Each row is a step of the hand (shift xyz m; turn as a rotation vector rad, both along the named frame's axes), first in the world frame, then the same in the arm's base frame.
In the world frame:
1: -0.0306 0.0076 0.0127 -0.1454 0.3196 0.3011
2: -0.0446 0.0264 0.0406 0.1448 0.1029 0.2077
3: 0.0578 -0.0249 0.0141 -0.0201 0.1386 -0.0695
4: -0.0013 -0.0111 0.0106 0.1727 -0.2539 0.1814
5: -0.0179 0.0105 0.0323 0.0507 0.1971 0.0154
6: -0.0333 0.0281 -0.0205 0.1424 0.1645 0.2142
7: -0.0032 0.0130 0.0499 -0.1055 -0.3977 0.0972
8: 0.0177 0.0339 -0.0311 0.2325 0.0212 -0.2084
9: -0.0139 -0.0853 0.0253 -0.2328 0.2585 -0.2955
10: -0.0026 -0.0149 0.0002 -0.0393 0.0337 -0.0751
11: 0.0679 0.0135 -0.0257 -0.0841 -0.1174 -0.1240
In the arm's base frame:
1: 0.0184 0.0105 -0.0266 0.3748 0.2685 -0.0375
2: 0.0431 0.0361 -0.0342 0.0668 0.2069 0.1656
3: -0.0413 0.0189 0.0457 0.1308 -0.0805 0.0292
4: -0.0091 0.0113 -0.0052 -0.2799 0.2086 0.0730
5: 0.0186 0.0304 -0.0142 0.1697 0.0034 0.1134
6: 0.0356 -0.0243 -0.0214 0.1260 0.2087 0.1838
7: 0.0176 0.0486 0.0001 -0.3301 0.1206 -0.2350
8: 0.0233 -0.0325 0.0288 -0.0754 -0.1968 0.2313
9: -0.0733 0.0308 -0.0423 0.2942 -0.3257 -0.1252
10: -0.0131 0.0012 -0.0074 0.0381 -0.0794 -0.0238
11: -0.0121 -0.0230 0.0691 -0.0932 -0.1193 -0.1154

